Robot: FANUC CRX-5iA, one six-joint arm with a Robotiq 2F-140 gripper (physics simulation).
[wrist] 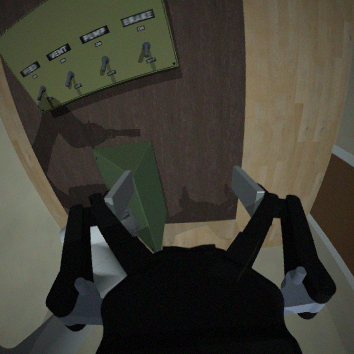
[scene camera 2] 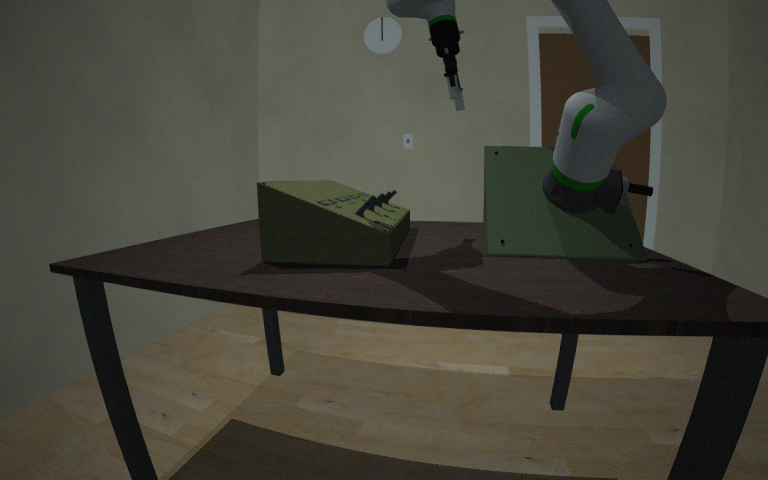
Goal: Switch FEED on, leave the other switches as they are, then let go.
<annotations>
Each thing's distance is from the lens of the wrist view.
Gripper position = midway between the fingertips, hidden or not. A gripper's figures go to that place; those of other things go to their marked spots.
gripper [wrist: 182, 178]: 0.21 m
olive switch box [wrist: 47, 47]: 0.60 m
</annotations>
